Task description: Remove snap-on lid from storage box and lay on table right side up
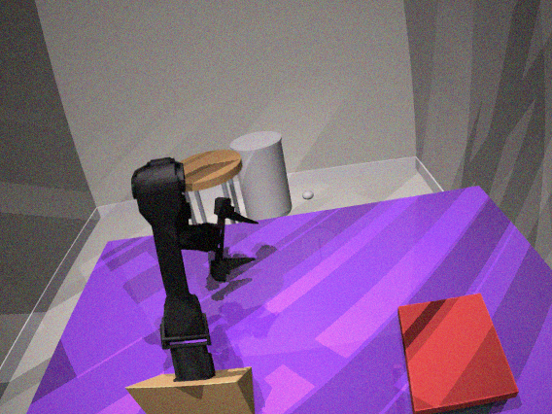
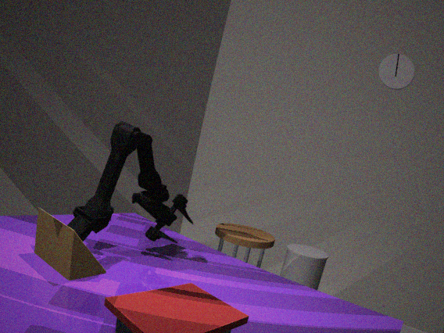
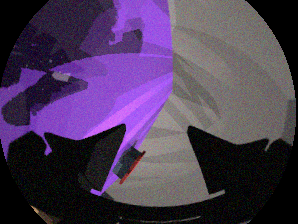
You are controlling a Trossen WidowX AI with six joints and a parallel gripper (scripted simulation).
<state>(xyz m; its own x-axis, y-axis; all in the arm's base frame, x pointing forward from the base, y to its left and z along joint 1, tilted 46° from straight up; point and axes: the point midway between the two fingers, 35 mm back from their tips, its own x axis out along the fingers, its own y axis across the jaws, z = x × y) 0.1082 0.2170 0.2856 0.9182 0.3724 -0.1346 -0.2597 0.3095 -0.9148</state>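
My gripper tip is 420 mm to the left of the red lid, 310 mm short of it and 10 mm above it. From my gripper tip the other things lie so: storage box: 420 mm to the right, 310 mm ahead, 60 mm below.
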